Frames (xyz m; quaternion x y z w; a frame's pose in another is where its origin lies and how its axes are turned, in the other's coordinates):
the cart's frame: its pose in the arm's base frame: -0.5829 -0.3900 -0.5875 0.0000 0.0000 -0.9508 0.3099
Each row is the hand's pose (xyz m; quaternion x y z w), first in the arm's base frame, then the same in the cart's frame.
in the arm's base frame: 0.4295 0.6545 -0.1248 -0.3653 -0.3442 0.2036 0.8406
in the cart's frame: -1.4334 -0.2473 0.4627 0.2141 -0.4540 0.8623 0.0669
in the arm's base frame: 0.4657 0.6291 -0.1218 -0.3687 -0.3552 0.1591 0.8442
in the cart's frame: -1.4477 -0.2055 0.4657 0.2234 -0.4606 0.8519 0.1103
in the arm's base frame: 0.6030 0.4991 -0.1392 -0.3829 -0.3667 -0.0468 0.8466
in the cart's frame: -1.4821 -0.0195 0.4483 0.2300 -0.4777 0.7904 0.3068
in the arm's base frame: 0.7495 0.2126 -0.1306 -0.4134 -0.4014 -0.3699 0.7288
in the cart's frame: -1.4316 0.2983 0.4569 0.2535 -0.5174 0.5783 0.5775
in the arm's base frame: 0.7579 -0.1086 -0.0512 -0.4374 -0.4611 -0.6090 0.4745
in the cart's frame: -1.2491 0.5627 0.5363 0.3029 -0.5588 0.2624 0.7261
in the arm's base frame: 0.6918 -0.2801 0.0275 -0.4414 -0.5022 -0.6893 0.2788
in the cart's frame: -1.0946 0.6624 0.6150 0.3407 -0.5753 0.0515 0.7418
